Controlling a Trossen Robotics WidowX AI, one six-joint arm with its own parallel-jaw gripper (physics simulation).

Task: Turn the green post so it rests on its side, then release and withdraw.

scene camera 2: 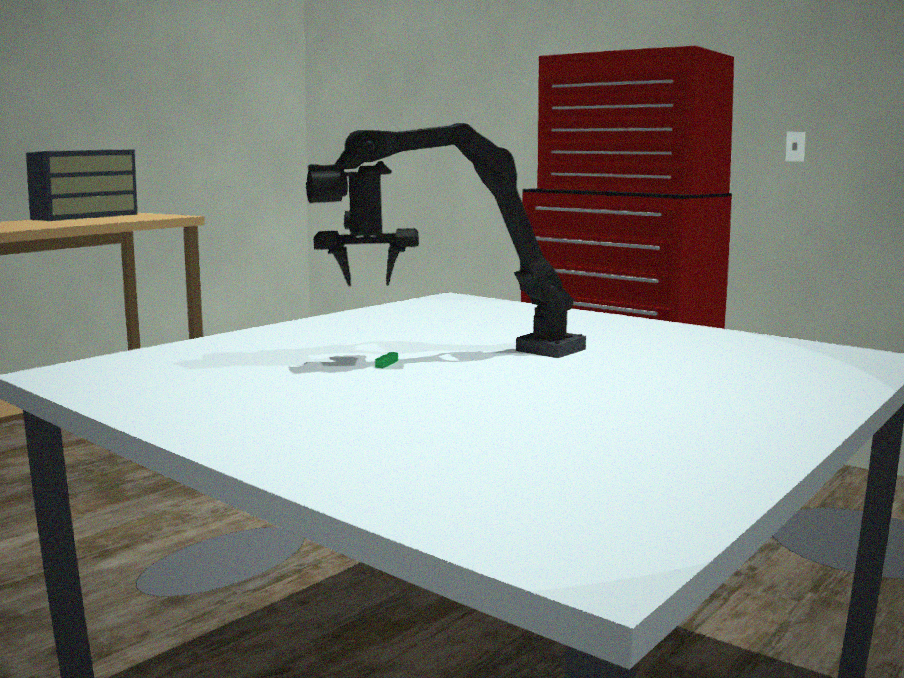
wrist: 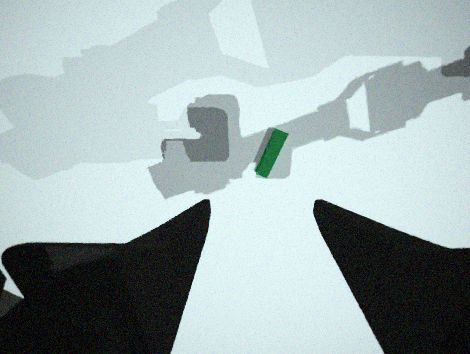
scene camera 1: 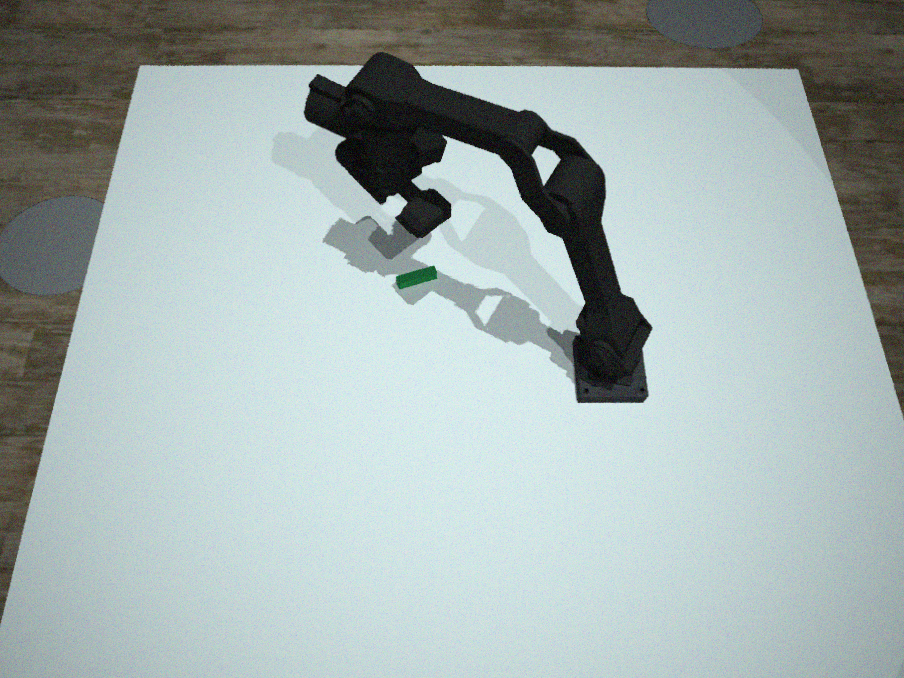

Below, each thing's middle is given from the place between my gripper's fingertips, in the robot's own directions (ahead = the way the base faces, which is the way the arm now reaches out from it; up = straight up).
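You'd find the green post point(wrist: 278, 137) 14 cm below my hand, and it's 2 cm to the left of my hand and 3 cm behind it.
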